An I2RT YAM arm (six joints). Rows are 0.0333 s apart.
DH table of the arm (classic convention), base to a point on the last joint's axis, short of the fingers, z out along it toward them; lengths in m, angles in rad. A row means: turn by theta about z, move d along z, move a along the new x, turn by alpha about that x. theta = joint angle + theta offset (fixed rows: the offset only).
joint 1: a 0.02  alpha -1.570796  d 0.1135  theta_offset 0
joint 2: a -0.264  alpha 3.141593  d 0  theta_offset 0
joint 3: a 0.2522  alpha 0  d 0  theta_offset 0.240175
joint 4: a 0.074  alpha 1.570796  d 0  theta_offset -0.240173
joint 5: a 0  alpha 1.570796  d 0  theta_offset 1.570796
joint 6: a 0  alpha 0  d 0.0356  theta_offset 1.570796
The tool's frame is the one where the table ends.
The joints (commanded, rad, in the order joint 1, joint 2, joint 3, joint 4, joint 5, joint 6), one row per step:
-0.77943, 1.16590, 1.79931, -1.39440, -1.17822, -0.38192
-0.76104, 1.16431, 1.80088, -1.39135, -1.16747, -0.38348
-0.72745, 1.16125, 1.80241, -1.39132, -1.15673, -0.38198
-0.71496, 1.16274, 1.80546, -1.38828, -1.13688, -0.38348
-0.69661, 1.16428, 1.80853, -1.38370, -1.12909, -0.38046
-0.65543, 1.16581, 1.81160, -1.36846, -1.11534, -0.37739
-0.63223, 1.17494, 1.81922, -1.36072, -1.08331, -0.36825
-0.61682, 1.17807, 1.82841, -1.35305, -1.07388, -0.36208
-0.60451, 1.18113, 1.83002, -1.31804, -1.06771, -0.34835
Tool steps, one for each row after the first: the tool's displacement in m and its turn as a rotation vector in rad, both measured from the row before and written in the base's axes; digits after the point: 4 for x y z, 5 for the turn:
0.0010, 0.0024, 0.0005, -0.01094, -0.00004, 0.01100
0.0015, 0.0048, 0.0005, -0.00728, 0.00229, 0.02534
0.0013, 0.0008, 0.0003, -0.01442, 0.00473, -0.00164
0.0016, 0.0019, 0.0006, -0.00548, 0.00024, 0.01174
0.0036, 0.0043, 0.0012, -0.01516, -0.00581, 0.03005
0.0040, 0.0005, 0.0005, -0.01324, 0.01233, -0.00363
0.0013, 0.0016, 0.0020, -0.00804, -0.00443, 0.00636
0.0032, -0.0002, 0.0023, -0.01136, -0.01830, 0.00337

